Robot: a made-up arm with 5 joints. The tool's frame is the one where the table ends. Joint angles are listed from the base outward.
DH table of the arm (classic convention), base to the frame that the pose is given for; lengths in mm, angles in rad. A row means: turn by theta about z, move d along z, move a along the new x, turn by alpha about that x. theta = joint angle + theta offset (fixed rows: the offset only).
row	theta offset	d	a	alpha
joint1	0	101	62	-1.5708
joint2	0	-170	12	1.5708
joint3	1.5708	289	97	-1.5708
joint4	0	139	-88	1.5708
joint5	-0.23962	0	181.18	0
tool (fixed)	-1.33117	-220	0	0
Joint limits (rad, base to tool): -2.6..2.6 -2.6..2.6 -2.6..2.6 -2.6..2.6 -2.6..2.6
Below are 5 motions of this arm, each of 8 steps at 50 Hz.
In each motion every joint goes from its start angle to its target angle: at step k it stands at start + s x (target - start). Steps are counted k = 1, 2, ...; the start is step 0. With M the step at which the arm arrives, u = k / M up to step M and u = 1 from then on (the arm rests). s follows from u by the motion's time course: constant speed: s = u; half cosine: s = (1 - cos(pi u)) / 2; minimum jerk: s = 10 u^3 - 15 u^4 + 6 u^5.
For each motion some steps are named. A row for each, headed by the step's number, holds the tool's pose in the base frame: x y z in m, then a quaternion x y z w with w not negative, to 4 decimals.
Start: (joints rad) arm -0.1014 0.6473 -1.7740 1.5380 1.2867
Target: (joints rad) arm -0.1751 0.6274 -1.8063 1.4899 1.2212
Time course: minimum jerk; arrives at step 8
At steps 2, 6, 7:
2: 0.2052 0.1226 0.3509 -0.0359 0.8819 -0.1828 0.4331
6: 0.2044 0.1079 0.3349 -0.0276 0.8685 -0.2238 0.4415
7: 0.2044 0.1063 0.3332 -0.0267 0.8669 -0.2284 0.4422

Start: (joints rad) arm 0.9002 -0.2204 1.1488 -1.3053 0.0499
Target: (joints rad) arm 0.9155 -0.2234 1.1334 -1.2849 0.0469
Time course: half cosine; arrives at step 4
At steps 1, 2, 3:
1: -0.1062 -0.3417 0.3373 0.3128 0.4201 0.7519 0.4004
2: -0.1058 -0.3407 0.3353 0.3114 0.4171 0.7536 0.4015
3: -0.1055 -0.3398 0.3332 0.3100 0.4141 0.7552 0.4026

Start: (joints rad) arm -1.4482 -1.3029 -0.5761 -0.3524 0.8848
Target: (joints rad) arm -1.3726 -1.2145 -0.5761 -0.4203 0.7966
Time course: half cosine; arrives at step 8
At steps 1, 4, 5, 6, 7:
1: 0.1470 0.0751 0.0593 -0.4405 -0.5211 -0.3161 0.6592
4: 0.1485 0.0848 0.0757 -0.4049 -0.5399 -0.3171 0.6663
5: 0.1489 0.0887 0.0826 -0.3899 -0.5472 -0.3176 0.6692
6: 0.1491 0.0918 0.0885 -0.3770 -0.5530 -0.3180 0.6715
7: 0.1492 0.0939 0.0925 -0.3683 -0.5568 -0.3183 0.6730

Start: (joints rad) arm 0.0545 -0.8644 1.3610 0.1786 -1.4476
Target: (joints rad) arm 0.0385 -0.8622 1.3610 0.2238 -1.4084
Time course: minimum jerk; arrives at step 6
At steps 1, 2, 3, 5, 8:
1: 0.0442 -0.1380 0.2132 0.0176 -0.4970 -0.0214 0.8673
2: 0.0434 -0.1381 0.2141 0.0146 -0.5003 -0.0200 0.8655
3: 0.0420 -0.1383 0.2155 0.0097 -0.5057 -0.0176 0.8625
5: 0.0399 -0.1385 0.2178 0.0016 -0.5143 -0.0138 0.8575
8: 0.0397 -0.1385 0.2180 0.0010 -0.5149 -0.0135 0.8571

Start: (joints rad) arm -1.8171 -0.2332 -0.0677 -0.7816 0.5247
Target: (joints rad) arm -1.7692 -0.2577 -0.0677 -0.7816 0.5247
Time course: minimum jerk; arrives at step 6
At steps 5, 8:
5: 0.1795 0.1048 0.2483 0.0371 -0.4018 -0.5194 0.7532
8: 0.1793 0.1052 0.2481 0.0370 -0.4019 -0.5186 0.7537

